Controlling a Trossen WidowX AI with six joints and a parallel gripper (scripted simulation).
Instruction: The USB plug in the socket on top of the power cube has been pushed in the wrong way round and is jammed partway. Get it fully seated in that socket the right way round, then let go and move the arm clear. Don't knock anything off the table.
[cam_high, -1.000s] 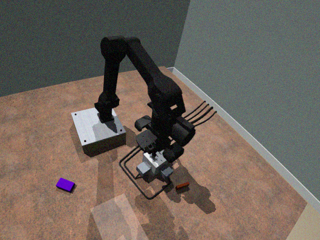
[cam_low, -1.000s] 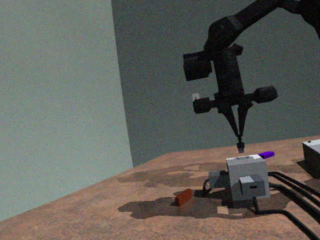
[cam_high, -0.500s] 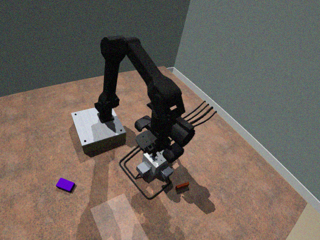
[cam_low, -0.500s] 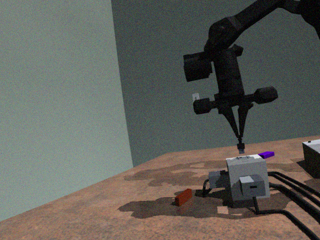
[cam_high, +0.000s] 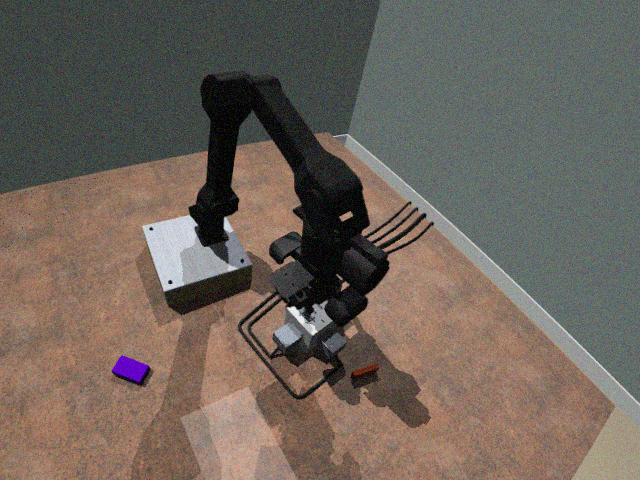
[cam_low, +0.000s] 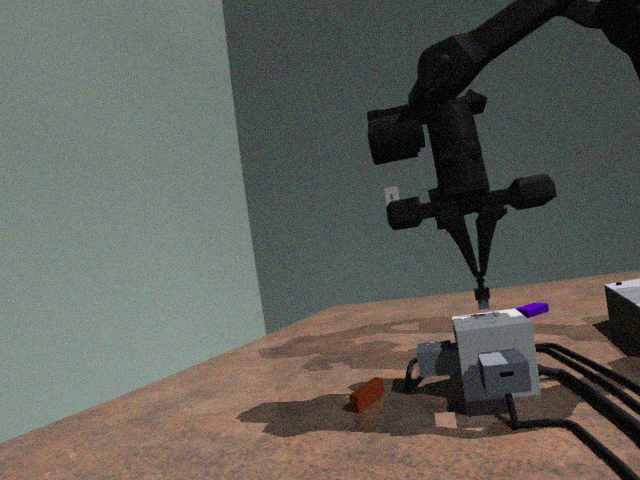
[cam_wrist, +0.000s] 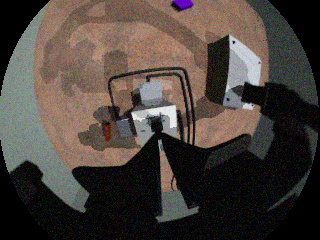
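The dark USB plug is 20 mm below my gripper tip. From my gripper tip the other things lie so: orange block 140 mm ahead, 110 mm below, 60 mm to the left; purple block 340 mm to the right, 120 mm below, 70 mm behind.
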